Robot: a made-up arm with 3 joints. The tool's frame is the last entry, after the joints.
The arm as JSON. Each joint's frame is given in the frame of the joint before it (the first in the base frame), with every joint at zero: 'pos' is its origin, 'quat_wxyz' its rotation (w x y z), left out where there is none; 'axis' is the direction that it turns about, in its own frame. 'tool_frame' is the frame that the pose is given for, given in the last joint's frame.
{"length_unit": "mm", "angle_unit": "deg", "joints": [
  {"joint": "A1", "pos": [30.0, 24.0, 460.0], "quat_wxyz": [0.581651, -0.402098, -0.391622, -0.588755], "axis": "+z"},
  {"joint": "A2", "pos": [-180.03, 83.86, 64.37], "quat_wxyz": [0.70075, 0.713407, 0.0, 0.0], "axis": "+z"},
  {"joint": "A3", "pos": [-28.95, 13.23, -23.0], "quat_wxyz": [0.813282, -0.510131, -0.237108, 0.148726], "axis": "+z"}
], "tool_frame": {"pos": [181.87, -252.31, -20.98], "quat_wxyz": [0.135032, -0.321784, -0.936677, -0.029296]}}
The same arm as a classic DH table. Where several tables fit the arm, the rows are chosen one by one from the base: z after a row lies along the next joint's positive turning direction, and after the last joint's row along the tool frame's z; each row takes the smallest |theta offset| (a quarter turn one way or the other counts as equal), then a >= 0, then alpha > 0; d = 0 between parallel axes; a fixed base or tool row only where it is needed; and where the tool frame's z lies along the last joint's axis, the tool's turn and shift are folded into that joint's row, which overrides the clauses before.
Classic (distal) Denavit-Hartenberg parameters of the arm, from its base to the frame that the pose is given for. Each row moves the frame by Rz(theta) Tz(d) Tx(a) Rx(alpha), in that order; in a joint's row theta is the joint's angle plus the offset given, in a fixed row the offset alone. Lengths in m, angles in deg.
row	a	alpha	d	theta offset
base (fixed)	0.0295	-68.29	0.4502	-1.1
A1	-0.18	91.03	0.0893	-89.59
A2	-0.016	-68.46	-0.1177	35.29
A3	-0.1216	-164.12	-0.9974	44.23
tool (fixed)	0	0	-1.0459	-83.28

